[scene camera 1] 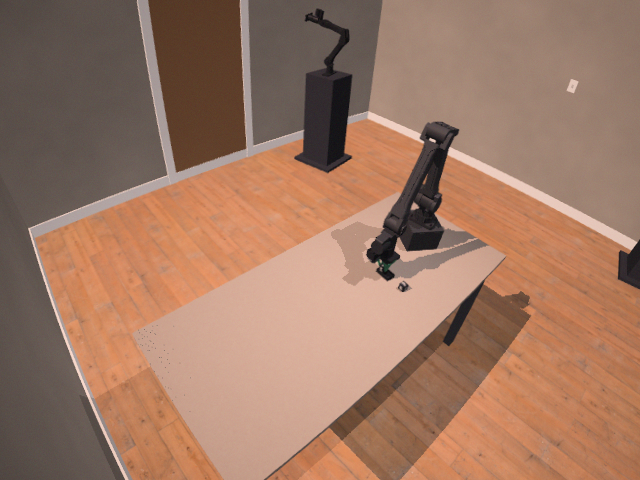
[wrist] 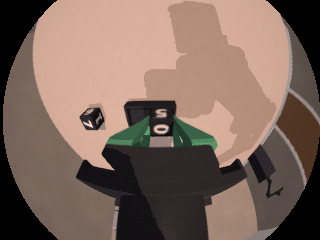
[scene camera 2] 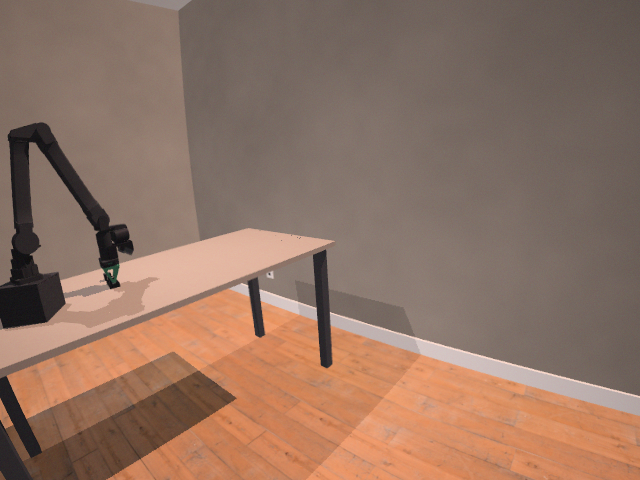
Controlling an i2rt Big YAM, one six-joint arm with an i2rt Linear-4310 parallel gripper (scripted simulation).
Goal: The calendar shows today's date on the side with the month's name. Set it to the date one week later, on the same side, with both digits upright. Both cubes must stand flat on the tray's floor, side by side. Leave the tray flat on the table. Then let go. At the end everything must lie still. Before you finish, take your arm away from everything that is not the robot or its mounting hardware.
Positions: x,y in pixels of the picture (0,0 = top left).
Labels:
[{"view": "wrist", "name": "my gripper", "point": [161,119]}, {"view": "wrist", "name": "dark calendar tray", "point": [135,111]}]

